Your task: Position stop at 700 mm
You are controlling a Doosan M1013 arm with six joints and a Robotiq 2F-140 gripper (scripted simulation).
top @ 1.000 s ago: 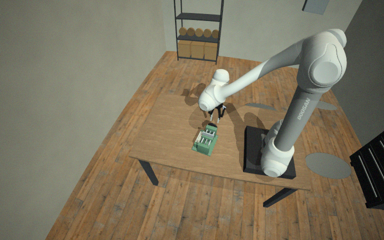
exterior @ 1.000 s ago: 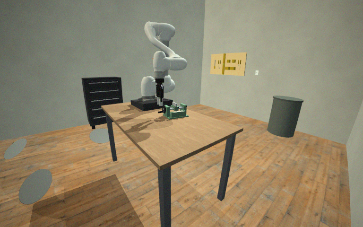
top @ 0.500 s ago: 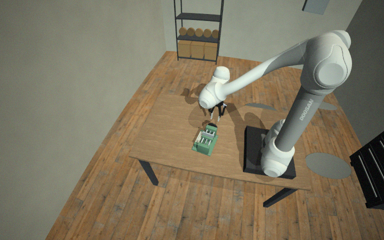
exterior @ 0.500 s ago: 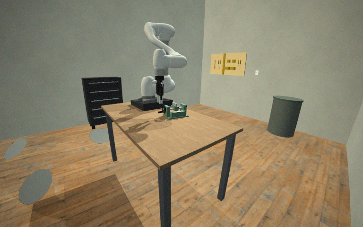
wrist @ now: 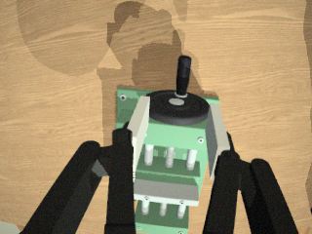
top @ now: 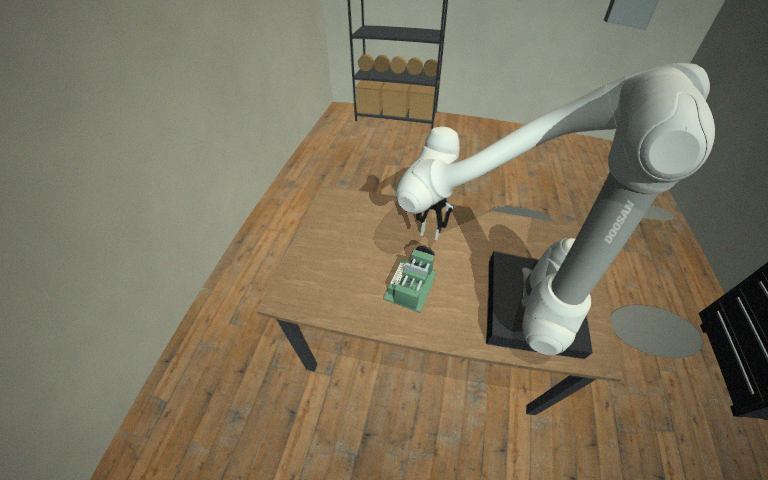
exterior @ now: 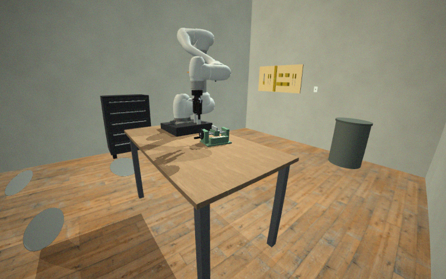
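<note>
Now: hand 14 cm above the black crank handle. The rest, counted from my hand: green stop fixture 3 cm ahead, 13 cm to the left, 10 cm below.
</note>
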